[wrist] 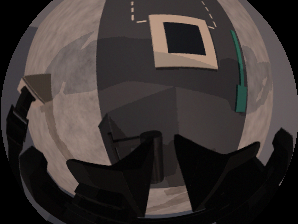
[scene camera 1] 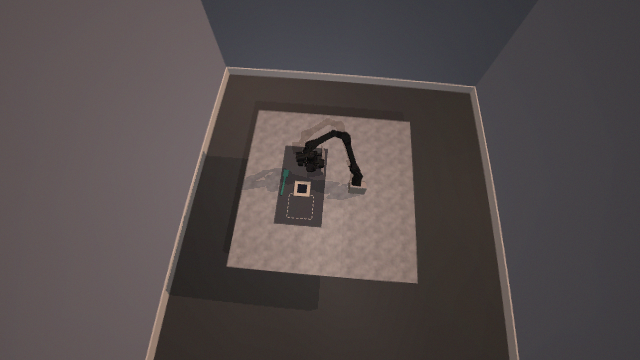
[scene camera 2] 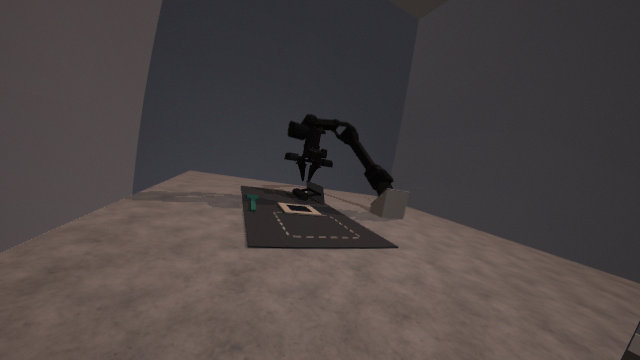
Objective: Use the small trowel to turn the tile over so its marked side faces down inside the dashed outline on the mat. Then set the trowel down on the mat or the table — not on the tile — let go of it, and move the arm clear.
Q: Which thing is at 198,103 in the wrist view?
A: A dark mat.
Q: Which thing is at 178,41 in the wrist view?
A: A tan tile.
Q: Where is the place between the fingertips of the gripper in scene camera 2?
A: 305,181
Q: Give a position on a dark mat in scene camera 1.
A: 299,207
